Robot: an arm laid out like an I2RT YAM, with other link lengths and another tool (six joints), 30 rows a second.
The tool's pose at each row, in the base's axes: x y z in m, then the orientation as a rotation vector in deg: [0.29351, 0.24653, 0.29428, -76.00, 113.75, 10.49]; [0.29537, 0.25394, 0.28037, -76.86, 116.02, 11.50]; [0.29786, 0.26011, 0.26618, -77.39, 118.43, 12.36]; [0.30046, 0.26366, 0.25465, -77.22, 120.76, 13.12]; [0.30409, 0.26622, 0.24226, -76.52, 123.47, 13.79]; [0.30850, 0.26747, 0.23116, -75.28, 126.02, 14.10]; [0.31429, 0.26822, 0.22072, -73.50, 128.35, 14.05]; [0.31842, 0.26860, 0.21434, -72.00, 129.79, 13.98]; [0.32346, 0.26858, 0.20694, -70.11, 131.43, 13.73]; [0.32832, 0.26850, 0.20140, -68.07, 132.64, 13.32]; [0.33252, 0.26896, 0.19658, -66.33, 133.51, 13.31]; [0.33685, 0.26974, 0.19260, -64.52, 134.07, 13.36]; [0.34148, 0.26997, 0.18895, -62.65, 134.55, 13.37]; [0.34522, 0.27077, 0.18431, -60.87, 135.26, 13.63]
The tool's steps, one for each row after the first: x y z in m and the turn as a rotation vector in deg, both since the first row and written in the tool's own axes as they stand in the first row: [0.00297, 0.00552, 0.01458, -1.69, 1.74, 0.81]; [0.00691, 0.01002, 0.02907, -3.16, 3.52, 1.81]; [0.01108, 0.01251, 0.04041, -4.20, 5.02, 3.12]; [0.01633, 0.01390, 0.05240, -5.04, 6.65, 4.86]; [0.02158, 0.01369, 0.06320, -5.37, 8.11, 6.70]; [0.02650, 0.01191, 0.07396, -5.18, 9.34, 8.64]; [0.02944, 0.01028, 0.08078, -4.87, 9.99, 10.05]; [0.03315, 0.00796, 0.08859, -4.34, 10.74, 11.71]; [0.03576, 0.00528, 0.09495, -3.53, 11.18, 13.23]; [0.03764, 0.00321, 0.10071, -3.01, 11.32, 14.57]; [0.03872, 0.00096, 0.10609, -2.39, 11.19, 15.84]; [0.03993, -0.00189, 0.11112, -1.71, 11.01, 17.11]; [0.04154, -0.00346, 0.11669, -1.31, 10.97, 18.49]
